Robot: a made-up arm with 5 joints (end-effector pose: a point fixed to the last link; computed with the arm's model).
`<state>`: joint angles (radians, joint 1 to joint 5).
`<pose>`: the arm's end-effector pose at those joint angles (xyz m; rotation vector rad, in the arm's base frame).
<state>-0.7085 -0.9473 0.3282 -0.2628 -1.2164</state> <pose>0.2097 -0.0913 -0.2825 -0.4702 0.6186 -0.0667</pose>
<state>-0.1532 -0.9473 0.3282 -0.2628 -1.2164</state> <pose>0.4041 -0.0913 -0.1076 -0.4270 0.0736 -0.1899</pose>
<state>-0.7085 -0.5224 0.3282 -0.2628 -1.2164</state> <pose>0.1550 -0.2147 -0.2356 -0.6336 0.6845 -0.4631</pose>
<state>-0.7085 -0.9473 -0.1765 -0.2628 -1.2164</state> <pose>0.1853 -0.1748 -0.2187 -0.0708 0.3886 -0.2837</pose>
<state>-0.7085 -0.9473 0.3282 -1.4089 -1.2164</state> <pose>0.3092 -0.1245 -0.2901 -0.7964 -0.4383 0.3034</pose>
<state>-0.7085 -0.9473 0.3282 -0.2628 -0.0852</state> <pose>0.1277 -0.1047 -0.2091 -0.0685 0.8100 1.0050</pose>
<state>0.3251 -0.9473 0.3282 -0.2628 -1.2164</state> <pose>0.4754 -0.0913 0.1069 -0.3722 -0.3959 -0.2875</pose>
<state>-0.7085 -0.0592 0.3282 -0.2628 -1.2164</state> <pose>0.0574 -0.3023 -0.1520 -0.7992 0.7356 -0.9041</pose>
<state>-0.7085 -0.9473 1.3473 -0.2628 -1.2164</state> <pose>0.1345 -0.0090 -0.4612 -1.2783 1.0355 0.4175</pose>
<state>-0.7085 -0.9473 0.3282 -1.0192 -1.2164</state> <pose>0.2727 -0.1212 -0.2985 -0.7009 -0.0735 0.1795</pose>
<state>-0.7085 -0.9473 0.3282 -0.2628 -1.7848</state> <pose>0.2534 -0.1262 -0.2978 -0.6350 0.4695 -0.6058</pose>
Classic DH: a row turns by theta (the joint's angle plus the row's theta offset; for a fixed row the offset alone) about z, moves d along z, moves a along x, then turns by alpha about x. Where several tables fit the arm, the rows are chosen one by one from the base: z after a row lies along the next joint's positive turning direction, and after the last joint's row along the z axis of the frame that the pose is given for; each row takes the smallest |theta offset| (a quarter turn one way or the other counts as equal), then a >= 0, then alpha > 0; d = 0 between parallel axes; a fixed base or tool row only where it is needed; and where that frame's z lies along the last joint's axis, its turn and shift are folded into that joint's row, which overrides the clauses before.
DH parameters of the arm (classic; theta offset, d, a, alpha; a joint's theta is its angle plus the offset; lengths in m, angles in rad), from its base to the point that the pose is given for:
base (fixed): 0 0.146 0 1.5708
joint 1: 0 -0.014 0.116 1.5708
joint 2: 0 0.372 -0.012 1.5708
joint 3: -1.5708 -0.317 0.307 -1.5708
joint 4: -1.5708 -0.053 0.005 -1.5708
joint 5: -0.2145 0 0.1034 0
tool (fixed): -1.3563 -0.095 0 0

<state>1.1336 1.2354 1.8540 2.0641 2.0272</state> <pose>0.2969 -0.3922 0.0298 1.6890 -2.1253 -0.6550</pose>
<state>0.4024 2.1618 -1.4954 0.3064 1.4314</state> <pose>0.2426 0.3617 -0.2989 -1.4078 -0.2268 -0.6541</pose>
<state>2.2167 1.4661 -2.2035 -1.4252 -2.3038</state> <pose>0.6706 0.2839 0.2293 -0.2678 -0.5327 0.1233</pose>
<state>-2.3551 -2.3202 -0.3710 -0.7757 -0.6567</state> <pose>-0.4128 0.1993 -0.0039 1.4575 1.0768 0.2557</pose>
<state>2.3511 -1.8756 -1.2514 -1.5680 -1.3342</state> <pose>-0.2537 -0.1299 0.7295 -1.0655 2.2416 -0.8296</pose>
